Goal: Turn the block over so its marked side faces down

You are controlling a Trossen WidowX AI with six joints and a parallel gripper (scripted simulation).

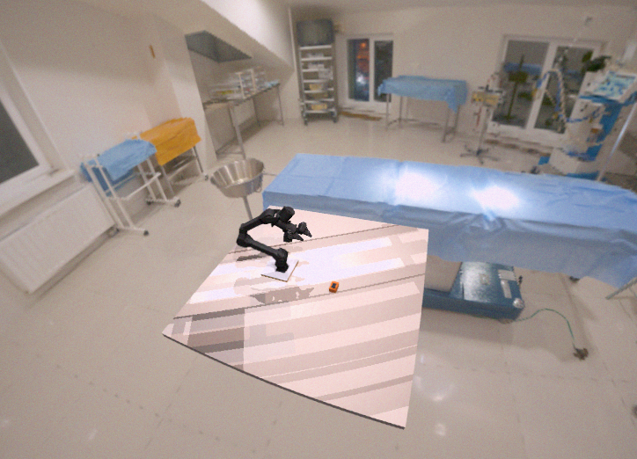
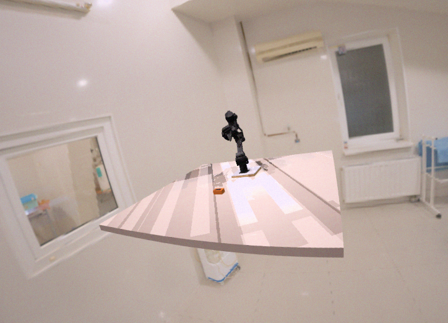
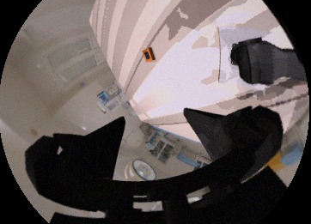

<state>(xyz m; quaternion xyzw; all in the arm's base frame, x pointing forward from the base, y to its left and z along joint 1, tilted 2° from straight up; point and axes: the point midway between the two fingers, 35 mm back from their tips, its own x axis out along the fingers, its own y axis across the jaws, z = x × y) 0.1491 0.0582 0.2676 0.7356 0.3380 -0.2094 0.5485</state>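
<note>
My gripper tip is 180 mm short of the orange block, 80 mm to the left of it and 250 mm above it.
</note>
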